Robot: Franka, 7 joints.
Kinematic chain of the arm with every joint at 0, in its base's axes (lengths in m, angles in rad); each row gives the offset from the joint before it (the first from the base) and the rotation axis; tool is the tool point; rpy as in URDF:
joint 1: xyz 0 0 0.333 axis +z
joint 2: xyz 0 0 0 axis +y
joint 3: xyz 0 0 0.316 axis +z
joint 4: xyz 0.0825 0 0 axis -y
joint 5: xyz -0.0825 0 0.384 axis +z
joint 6: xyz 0 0 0 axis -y
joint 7: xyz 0.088 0 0 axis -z
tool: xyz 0 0 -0.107 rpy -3.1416 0 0
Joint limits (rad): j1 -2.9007..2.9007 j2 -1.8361..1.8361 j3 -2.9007..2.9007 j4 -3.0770..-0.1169 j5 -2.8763..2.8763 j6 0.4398..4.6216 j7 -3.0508..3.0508
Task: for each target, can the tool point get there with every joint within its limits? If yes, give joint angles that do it. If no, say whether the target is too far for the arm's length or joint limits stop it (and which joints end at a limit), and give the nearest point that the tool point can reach.
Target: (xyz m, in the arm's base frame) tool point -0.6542 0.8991 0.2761
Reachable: no: too far | nearest point -0.5041 0.6928 0.2892 | short by 0.255 m
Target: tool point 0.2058 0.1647 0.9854
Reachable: yes | joints -0.8960 -0.9512 0.5238 -1.5312 2.3887 2.8586 1.4273
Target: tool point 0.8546 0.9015 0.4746
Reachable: no: too far | nearest point 0.5864 0.6186 0.4302 | short by 0.392 m
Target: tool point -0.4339 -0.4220 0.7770
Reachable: yes | joints -1.2948 1.0505 -1.9331 -1.5280 0.6436 2.9249 0.6999
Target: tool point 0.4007 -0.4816 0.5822
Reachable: yes | joints -1.6578 0.6226 0.8967 -1.6351 2.2653 0.9024 0.1314
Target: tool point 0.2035 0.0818 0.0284
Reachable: yes | joints -1.2745 1.4921 0.8474 -2.4698 2.3780 3.4789 1.0905
